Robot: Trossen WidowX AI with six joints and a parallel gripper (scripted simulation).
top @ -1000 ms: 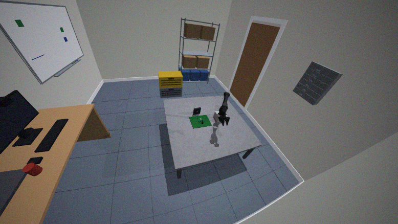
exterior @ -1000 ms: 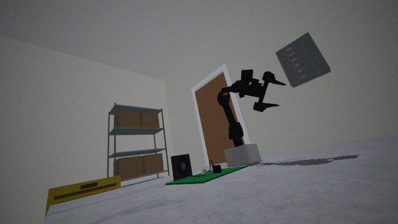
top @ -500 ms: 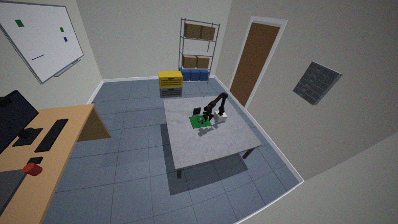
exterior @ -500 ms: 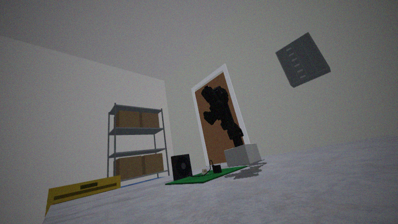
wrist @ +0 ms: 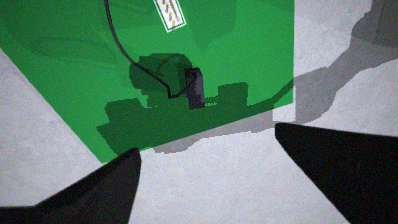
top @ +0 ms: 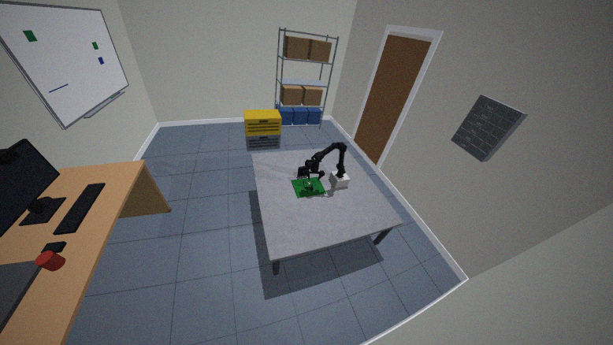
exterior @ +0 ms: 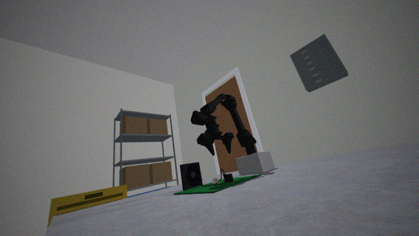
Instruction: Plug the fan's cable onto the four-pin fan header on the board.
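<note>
The dark fan plug lies 10 cm below my gripper tip and 1 cm to the left of it. From my gripper tip the other things lie so: white four-pin fan header (12 cm below, 8 cm to the right, 1 cm behind); black fan (21 cm to the right, 6 cm below, 1 cm behind); green board (14 cm below, 4 cm to the right, 1 cm ahead).
</note>
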